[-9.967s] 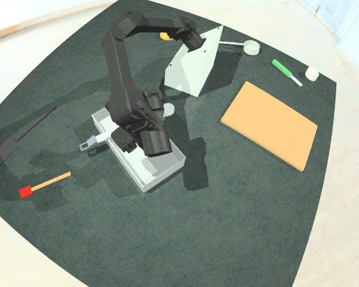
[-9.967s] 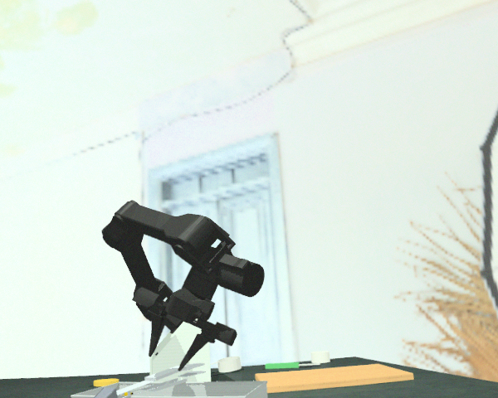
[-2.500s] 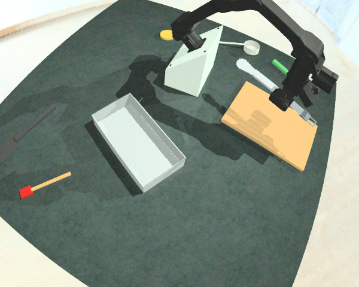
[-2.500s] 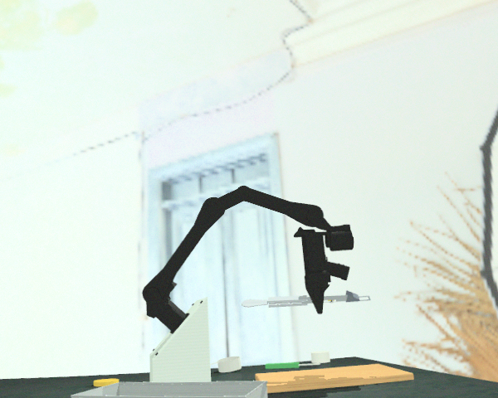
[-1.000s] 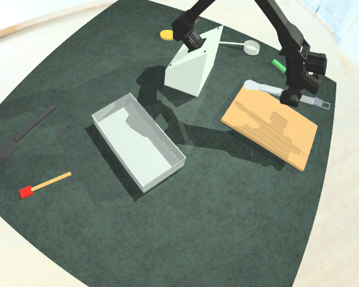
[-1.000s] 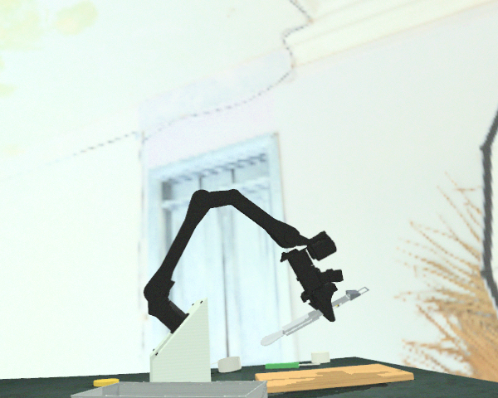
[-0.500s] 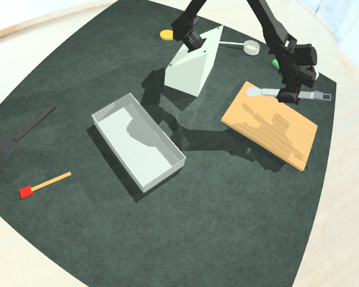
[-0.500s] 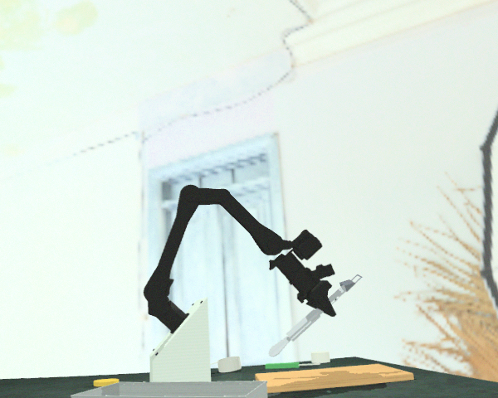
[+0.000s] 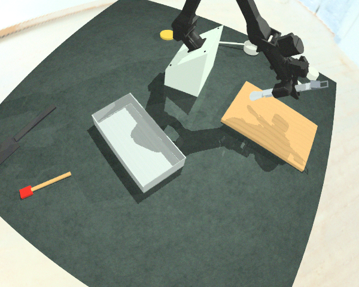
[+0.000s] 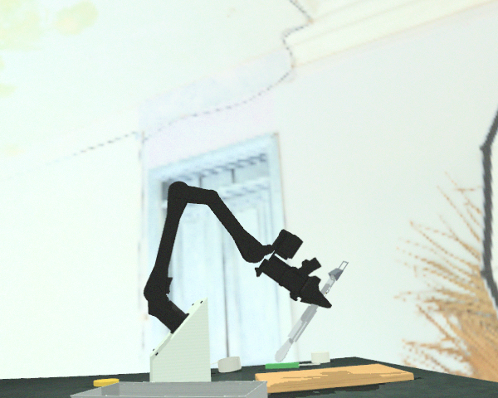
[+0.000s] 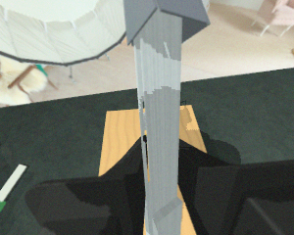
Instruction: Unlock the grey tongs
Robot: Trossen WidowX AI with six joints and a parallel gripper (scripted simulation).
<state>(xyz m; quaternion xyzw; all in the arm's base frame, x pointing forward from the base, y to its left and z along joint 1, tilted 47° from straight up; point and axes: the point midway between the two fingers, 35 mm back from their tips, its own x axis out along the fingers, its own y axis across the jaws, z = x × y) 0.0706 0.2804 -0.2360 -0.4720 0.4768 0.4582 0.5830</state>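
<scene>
Right now my gripper tip is 20 mm to the left of the wooden board and 180 mm above it. The rest, counted from my gripper tip: roasting tin: 290 mm ahead, 450 mm to the right, 160 mm below; then red-headed spatula: 580 mm ahead, 680 mm to the right, 180 mm below; then green-handled tool: 330 mm behind, 10 mm to the left, 180 mm below.
</scene>
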